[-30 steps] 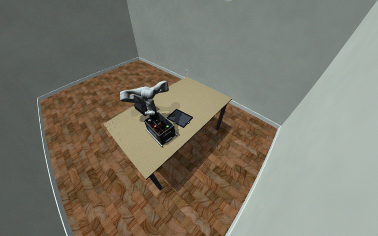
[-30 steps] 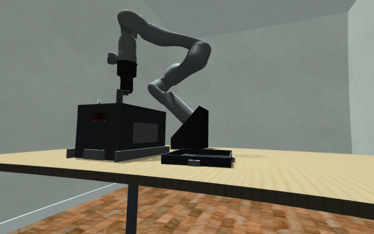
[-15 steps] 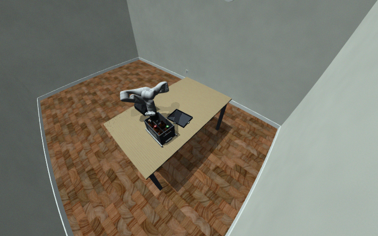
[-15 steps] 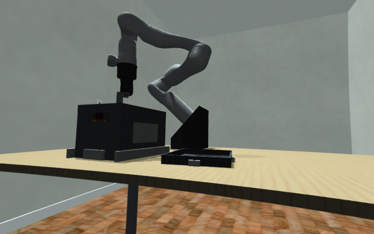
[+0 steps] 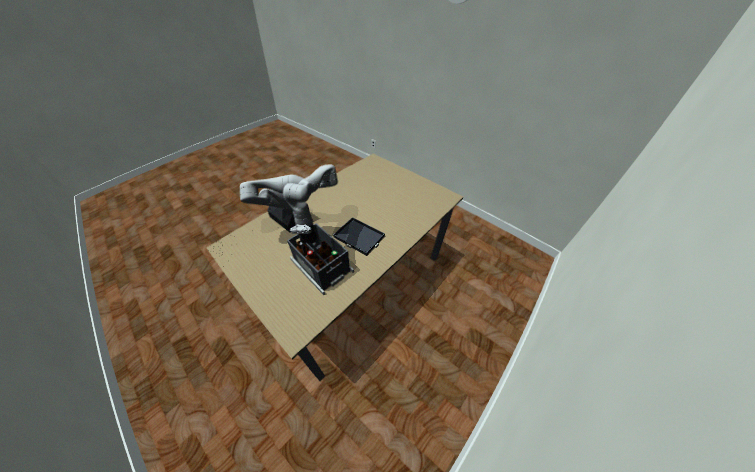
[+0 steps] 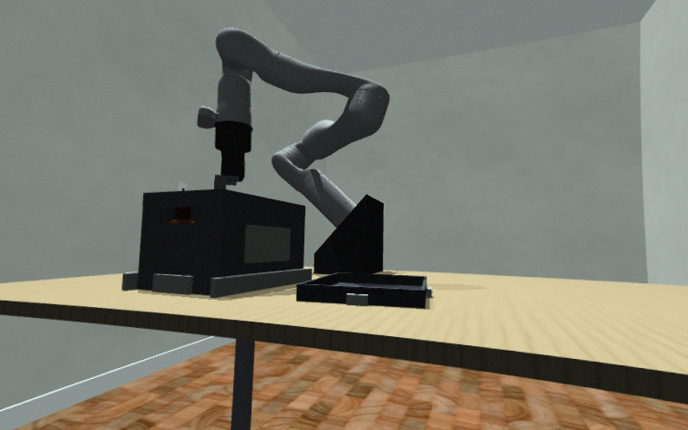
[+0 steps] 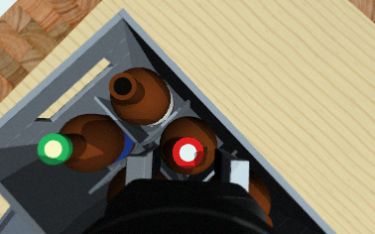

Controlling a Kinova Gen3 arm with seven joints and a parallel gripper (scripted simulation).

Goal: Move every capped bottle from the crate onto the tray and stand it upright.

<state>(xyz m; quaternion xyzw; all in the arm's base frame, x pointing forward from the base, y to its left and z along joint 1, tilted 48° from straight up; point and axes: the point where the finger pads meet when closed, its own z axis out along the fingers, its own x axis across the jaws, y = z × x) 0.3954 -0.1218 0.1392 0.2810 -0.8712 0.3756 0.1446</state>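
Now: the dark crate 10 mm ahead of my hand, 40 mm to the left of it and 90 mm below it. From my hand the other things lie so: black tray (30 mm ahead, 340 mm to the left, 160 mm below); then green-capped bottle (100 mm ahead, 70 mm to the left, 90 mm below).
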